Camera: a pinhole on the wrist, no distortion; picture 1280 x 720 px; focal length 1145.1 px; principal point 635.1 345.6 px. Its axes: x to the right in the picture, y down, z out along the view. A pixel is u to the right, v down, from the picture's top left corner.
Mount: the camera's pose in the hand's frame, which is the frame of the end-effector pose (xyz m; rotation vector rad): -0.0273 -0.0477 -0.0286 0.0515 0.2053 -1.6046
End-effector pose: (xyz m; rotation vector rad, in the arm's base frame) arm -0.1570 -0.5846 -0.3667 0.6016 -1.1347 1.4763
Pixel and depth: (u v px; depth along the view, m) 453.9 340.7 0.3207
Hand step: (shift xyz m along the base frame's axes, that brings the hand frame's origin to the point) -0.0178 -0.2639 0.1390
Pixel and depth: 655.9 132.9 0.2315
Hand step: 0.0513 -0.2092 0.0688
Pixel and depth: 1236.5 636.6 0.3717
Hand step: 0.1998 -0.2468 0.2959
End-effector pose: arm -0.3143 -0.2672 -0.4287 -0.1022 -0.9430 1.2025
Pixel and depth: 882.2 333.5 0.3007
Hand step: -0.0513 -0.1713 0.2445
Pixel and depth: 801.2 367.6 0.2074
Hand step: -0.0303 -0.1169 0.1634
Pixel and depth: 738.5 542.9 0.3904
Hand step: -0.1141 -0.1347 0.3372
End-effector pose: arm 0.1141 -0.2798 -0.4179 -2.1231 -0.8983 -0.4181
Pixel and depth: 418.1 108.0 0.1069
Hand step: -0.0587 0.0648 -0.0500
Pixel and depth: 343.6 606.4 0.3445
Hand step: 0.0463 0.2910 -0.1448
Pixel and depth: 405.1 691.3 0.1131
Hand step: -0.0195 0.0918 -0.0193
